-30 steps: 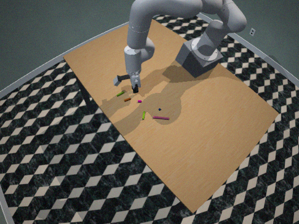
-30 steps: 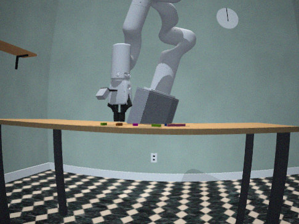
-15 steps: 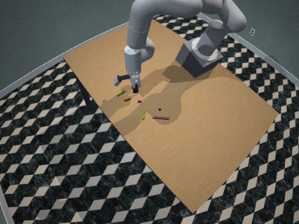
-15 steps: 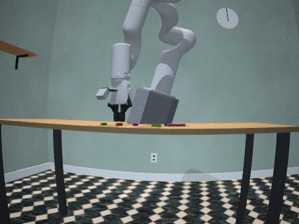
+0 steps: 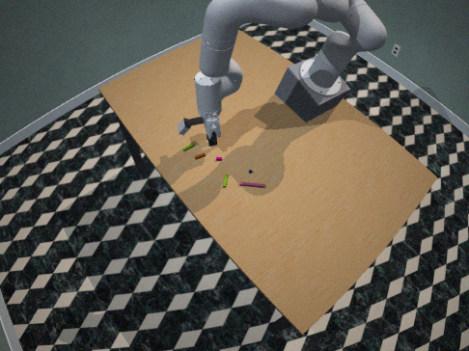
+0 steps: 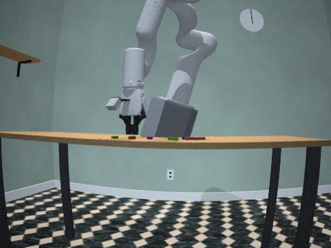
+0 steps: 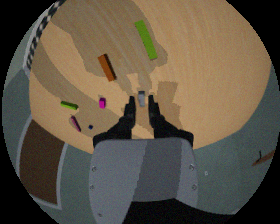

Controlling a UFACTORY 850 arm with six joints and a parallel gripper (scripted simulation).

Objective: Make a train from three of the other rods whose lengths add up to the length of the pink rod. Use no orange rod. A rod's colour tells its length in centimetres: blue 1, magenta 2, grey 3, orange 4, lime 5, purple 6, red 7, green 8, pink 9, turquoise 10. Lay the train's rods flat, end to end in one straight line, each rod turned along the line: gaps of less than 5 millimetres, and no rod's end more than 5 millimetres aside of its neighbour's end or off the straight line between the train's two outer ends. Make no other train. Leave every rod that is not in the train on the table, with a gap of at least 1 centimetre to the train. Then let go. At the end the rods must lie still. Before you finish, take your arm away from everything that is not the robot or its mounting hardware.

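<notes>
My hand is 30 mm above the grey rod. Also, from my hand: magenta rod (20 mm ahead, 80 mm to the left, 30 mm below); then orange rod (70 mm ahead, 20 mm to the left, 30 mm below); then blue rod (40 mm behind, 190 mm to the left, 30 mm below).
</notes>
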